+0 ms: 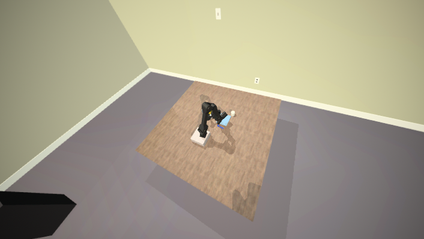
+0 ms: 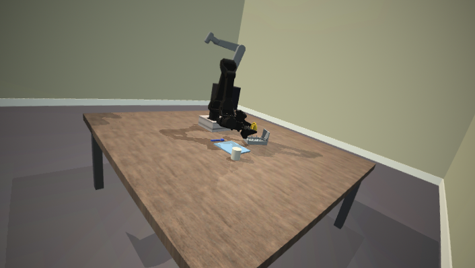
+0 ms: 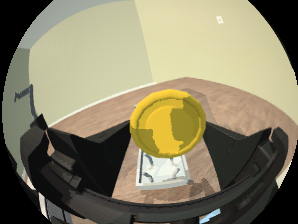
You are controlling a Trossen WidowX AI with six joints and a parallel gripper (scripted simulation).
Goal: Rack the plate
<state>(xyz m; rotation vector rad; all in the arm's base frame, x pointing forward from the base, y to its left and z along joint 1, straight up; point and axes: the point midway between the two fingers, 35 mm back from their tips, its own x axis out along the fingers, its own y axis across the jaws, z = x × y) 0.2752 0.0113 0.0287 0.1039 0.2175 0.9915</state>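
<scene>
Now: the grey dish rack 7 cm below my gripper tip and 3 cm to the left of it. Round my gripper tip: light blue mat 17 cm to the right, 9 cm below, 1 cm behind; blue utensil 16 cm to the right, 12 cm behind, 9 cm below; yellow plate 1 cm to the right.
</scene>
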